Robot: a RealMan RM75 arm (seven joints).
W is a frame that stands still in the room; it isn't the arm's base.
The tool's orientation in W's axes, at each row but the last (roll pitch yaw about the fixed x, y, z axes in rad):
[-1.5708 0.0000 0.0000]
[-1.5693 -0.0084 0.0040]
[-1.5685 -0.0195 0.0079]
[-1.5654 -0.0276 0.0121]
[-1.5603 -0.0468 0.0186]
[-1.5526 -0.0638 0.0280]
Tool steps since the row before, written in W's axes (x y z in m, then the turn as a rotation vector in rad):
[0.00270 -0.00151 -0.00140 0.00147 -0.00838 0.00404]
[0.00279 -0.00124 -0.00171 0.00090 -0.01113 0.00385]
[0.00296 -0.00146 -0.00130 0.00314 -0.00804 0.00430]
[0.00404 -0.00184 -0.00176 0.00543 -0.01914 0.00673]
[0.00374 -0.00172 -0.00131 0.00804 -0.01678 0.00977]
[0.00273 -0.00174 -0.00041 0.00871 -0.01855 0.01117]
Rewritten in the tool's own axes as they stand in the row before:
[0.00270 0.00140 -0.00151 0.00147 -0.00404 -0.00838]
[0.00277 0.00173 -0.00125 0.00089 -0.00386 -0.01113]
[0.00292 0.00135 -0.00149 0.00316 -0.00426 -0.00805]
[0.00397 0.00186 -0.00190 0.00538 -0.00669 -0.01917]
[0.00364 0.00146 -0.00180 0.00818 -0.00957 -0.01683]
[0.00265 0.00055 -0.00183 0.00888 -0.01097 -0.01859]

